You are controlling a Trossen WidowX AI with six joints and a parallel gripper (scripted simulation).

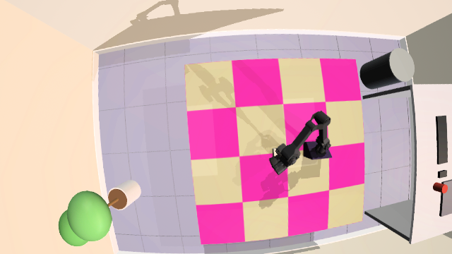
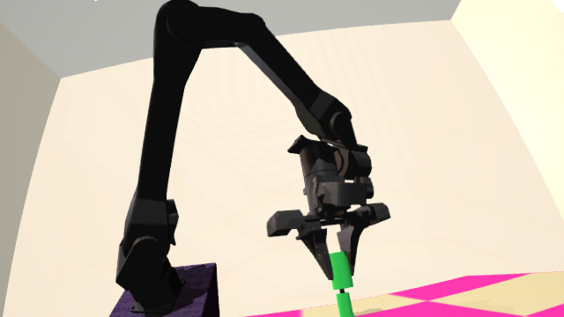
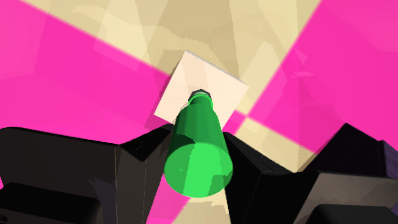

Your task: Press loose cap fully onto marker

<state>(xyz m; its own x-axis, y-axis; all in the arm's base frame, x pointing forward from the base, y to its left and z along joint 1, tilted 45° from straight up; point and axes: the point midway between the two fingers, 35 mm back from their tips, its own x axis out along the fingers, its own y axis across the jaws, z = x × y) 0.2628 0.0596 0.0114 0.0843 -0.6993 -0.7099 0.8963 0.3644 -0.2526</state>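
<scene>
The pale holder block lies 90 mm below my gripper tip. Also, from my gripper tip: green cap 10 mm above.
</scene>
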